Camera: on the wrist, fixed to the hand. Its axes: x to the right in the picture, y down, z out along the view.
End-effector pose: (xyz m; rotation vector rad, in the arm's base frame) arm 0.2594 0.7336 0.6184 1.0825 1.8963 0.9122
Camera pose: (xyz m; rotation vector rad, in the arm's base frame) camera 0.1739 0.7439 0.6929 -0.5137 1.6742 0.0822
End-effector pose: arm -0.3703 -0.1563 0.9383 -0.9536 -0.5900 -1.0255
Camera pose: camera -0.3300 -0.2509 0.8894 -0.7465 -1.4854 -2.4047
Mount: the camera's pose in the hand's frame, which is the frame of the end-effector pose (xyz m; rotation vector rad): 0.0204 0.0366 -0.1059 -0.2688 -0.2260 -1.5406
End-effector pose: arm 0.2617 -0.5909 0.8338 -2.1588 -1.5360 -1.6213
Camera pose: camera 0.2119 -0.6532 0.9151 0.4916 1.8711 0.8983
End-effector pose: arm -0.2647 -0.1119 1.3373 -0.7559 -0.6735 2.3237
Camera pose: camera -0.2232 -0.0947 1.2326 0.0613 -1.1156 0.8875
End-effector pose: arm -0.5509 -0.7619 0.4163 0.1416 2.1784 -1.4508
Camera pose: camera -0.5932 -0.6565 0.4076 1.7868 -1.8899 1.3672
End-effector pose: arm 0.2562 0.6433 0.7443 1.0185 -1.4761 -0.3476
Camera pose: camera 0.3419 0.6854 0.8063 1.7516 -0.4966 -1.7171
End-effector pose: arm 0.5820 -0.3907 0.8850 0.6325 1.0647 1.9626
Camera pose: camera 0.4791 -0.4337 0.8620 -0.1763 0.6953 0.6121
